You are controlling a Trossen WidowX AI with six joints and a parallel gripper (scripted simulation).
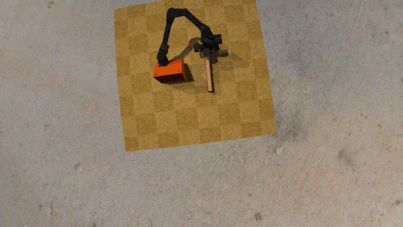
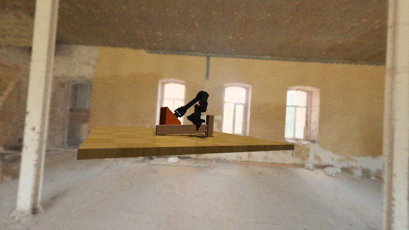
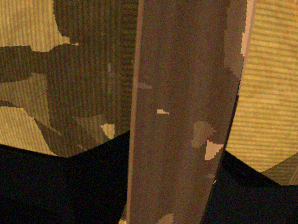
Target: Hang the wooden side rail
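The headboard post lies 120 mm to the left of my gripper tip, 40 mm above it and 20 mm behind it.
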